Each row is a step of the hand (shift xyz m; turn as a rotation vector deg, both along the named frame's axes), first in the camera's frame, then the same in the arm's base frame.
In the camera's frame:
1: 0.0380 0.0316 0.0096 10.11 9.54 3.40
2: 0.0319 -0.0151 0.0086 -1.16 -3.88 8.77
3: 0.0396 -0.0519 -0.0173 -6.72 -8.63 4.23
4: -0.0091 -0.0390 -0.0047 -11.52 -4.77 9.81
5: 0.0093 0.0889 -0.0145 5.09 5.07 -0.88
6: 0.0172 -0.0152 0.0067 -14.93 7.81 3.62
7: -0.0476 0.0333 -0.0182 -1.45 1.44 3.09
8: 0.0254 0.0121 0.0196 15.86 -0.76 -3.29
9: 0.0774 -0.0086 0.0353 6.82 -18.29 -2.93
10: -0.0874 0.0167 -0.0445 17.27 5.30 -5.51
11: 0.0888 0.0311 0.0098 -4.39 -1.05 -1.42
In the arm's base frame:
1: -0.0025 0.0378 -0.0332 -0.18 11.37 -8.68
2: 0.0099 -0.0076 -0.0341 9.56 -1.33 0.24
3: -0.0052 -0.0489 -0.0463 6.97 -7.88 5.19
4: 0.0070 -0.0396 0.0033 11.61 -3.26 10.31
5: -0.0393 0.0815 0.0047 -2.65 5.24 -4.24
6: 0.0093 -0.0102 -0.0195 2.46 6.45 15.79
7: -0.0230 0.0200 0.0527 2.67 2.06 1.53
8: 0.0134 0.0205 -0.0240 -4.17 0.45 -15.66
9: 0.0302 0.0123 -0.0791 1.74 -17.28 -9.37
10: -0.0404 -0.0085 0.0905 -8.09 5.76 -16.06
11: -0.0062 0.0442 -0.0834 -0.73 -1.99 4.23

